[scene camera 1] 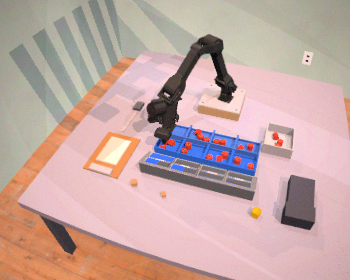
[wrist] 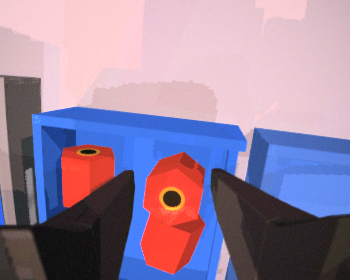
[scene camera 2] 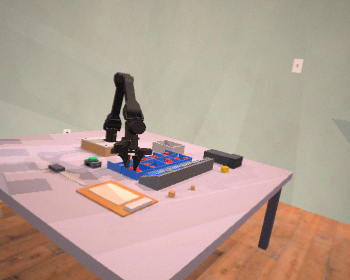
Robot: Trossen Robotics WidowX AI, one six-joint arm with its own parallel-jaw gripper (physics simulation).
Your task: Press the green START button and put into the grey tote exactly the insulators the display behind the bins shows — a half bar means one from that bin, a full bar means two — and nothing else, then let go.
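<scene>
My gripper [scene camera 1: 164,139] [scene camera 2: 131,167] [wrist: 172,178] is partly open and empty, low over the front-row blue bin [scene camera 1: 159,151] [wrist: 140,118] at the left end in scene camera 1. In the wrist view, a red insulator [wrist: 162,176] with its hole facing up is between the fingers, not gripped, touching a tilted one [wrist: 167,247]. Another insulator [wrist: 88,177] stands at the left. The display [scene camera 1: 197,186] [scene camera 2: 177,176] shows blue bars in its two left windows; their exact lengths are hard to tell. The grey tote [scene camera 1: 276,150] [scene camera 2: 170,149] holds two insulators [scene camera 1: 275,136] [scene camera 1: 279,143]. The START button [scene camera 2: 93,158] is green.
Other blue bins with red insulators adjoin. A black block [scene camera 1: 299,202] [scene camera 2: 223,158], a yellow cube [scene camera 1: 256,212] [scene camera 2: 225,169], small orange cubes [scene camera 1: 133,182] [scene camera 1: 163,194] and an orange-framed board [scene camera 1: 96,164] [scene camera 2: 92,191] lie around them. The arm's base block [scene camera 1: 218,111] is behind.
</scene>
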